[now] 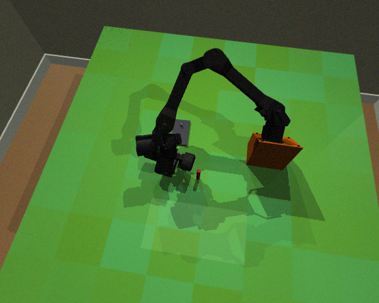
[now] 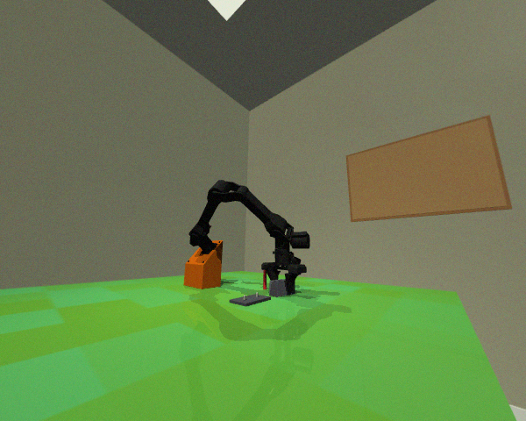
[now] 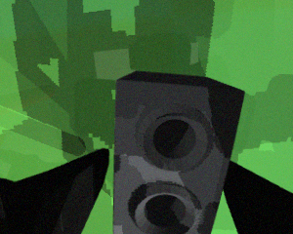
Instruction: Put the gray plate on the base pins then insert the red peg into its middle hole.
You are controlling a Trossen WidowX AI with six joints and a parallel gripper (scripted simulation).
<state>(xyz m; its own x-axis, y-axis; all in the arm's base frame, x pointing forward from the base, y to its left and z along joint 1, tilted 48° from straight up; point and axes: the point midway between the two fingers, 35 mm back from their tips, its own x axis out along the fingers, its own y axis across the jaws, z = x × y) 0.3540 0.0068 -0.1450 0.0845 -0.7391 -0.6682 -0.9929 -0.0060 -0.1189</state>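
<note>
Right now my gripper tip is 120 mm past the red peg, 30 mm to the right of it and 30 mm below it. The rest, counted from my gripper tip: gray plate: 30 mm above.
</note>
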